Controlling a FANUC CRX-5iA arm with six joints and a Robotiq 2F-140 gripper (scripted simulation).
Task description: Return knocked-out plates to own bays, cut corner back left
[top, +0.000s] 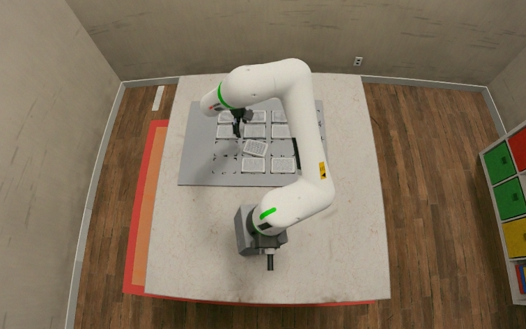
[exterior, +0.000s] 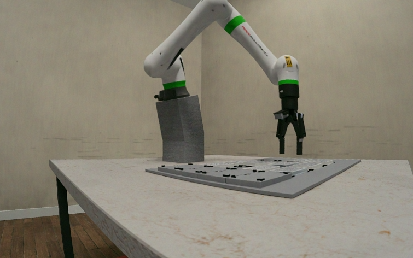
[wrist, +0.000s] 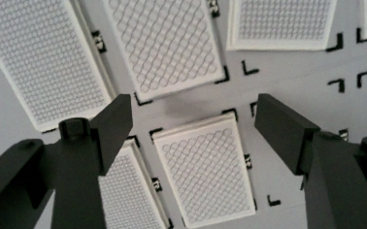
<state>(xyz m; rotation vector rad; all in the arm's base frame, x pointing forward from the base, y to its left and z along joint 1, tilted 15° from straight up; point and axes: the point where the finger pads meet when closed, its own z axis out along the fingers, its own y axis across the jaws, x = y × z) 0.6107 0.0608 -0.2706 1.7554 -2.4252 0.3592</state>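
Right now the sealed 384-well plate is 100 mm behind my hand, 80 mm to the right of it and 60 mm below it.
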